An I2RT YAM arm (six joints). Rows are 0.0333 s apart.
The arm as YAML. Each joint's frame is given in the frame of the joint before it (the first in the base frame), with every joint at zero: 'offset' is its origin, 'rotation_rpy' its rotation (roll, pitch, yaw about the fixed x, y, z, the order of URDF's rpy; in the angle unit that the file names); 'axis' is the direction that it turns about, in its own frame. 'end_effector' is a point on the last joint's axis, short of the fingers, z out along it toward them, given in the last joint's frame.
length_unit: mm
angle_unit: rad
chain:
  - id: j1
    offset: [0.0, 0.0, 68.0]
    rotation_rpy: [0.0, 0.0, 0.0]
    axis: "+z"
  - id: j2
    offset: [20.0, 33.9, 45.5]
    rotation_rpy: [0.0, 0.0, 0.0]
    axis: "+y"
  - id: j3
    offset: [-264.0, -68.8, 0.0]
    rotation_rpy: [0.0, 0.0, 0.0]
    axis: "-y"
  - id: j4
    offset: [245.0, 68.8, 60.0]
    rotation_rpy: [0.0, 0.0, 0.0]
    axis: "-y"
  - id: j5
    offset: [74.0, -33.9, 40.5]
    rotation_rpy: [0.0, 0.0, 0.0]
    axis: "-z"
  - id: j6
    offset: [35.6, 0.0, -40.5]
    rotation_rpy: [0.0, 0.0, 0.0]
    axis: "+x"
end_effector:
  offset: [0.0, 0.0, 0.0]
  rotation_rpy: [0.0, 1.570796, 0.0]
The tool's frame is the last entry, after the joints.
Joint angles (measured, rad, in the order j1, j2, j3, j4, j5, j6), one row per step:
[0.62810 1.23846 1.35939 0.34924 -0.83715 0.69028]
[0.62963 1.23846 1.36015 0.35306 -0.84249 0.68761]
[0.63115 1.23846 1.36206 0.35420 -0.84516 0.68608]
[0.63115 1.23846 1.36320 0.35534 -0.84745 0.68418]
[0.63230 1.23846 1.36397 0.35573 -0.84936 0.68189]
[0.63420 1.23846 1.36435 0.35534 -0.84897 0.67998]
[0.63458 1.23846 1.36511 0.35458 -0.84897 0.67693]
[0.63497 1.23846 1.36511 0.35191 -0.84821 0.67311]
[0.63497 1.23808 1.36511 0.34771 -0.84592 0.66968]
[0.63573 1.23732 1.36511 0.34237 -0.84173 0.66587]
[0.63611 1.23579 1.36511 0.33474 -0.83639 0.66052]
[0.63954 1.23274 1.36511 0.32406 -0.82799 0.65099]
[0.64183 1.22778 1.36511 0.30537 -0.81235 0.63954]
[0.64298 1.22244 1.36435 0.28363 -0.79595 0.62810]
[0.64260 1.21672 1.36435 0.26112 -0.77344 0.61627]
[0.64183 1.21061 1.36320 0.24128 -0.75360 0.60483]
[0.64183 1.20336 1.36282 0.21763 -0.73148 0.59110]
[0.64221 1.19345 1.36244 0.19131 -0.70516 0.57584]
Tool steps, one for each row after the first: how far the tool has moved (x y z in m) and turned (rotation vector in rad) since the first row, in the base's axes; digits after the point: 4 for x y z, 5 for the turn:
[-0.0007 0.0002 0.0005 0.00061 -0.00767 0.00547]
[-0.0013 0.0003 0.0012 0.00137 -0.01232 0.00890]
[-0.0015 0.0002 0.0016 0.00179 -0.01659 0.01035]
[-0.0019 0.0003 0.0019 0.00169 -0.02022 0.01250]
[-0.0022 0.0007 0.0020 0.00178 -0.02193 0.01347]
[-0.0023 0.0007 0.0022 0.00167 -0.02483 0.01292]
[-0.0023 0.0008 0.0019 0.00024 -0.02610 0.01149]
[-0.0022 0.0009 0.0017 -0.00132 -0.02566 0.00843]
[-0.0022 0.0010 0.0015 -0.00268 -0.02446 0.00433]
[-0.0023 0.0008 0.0012 -0.00464 -0.02321 -0.00165]
[-0.0032 0.0010 0.0011 -0.00669 -0.02393 -0.00857]
[-0.0039 0.0007 0.0008 -0.01028 -0.01974 -0.02370]
[-0.0044 0.0002 0.0000 -0.01611 -0.01276 -0.04068]
[-0.0046 -0.0008 -0.0005 -0.02030 -0.00502 -0.06494]
[-0.0050 -0.0019 -0.0010 -0.02461 0.00074 -0.08714]
[-0.0057 -0.0032 -0.0015 -0.03016 0.00618 -0.11137]
[-0.0071 -0.0050 -0.0016 -0.03537 0.01099 -0.13963]

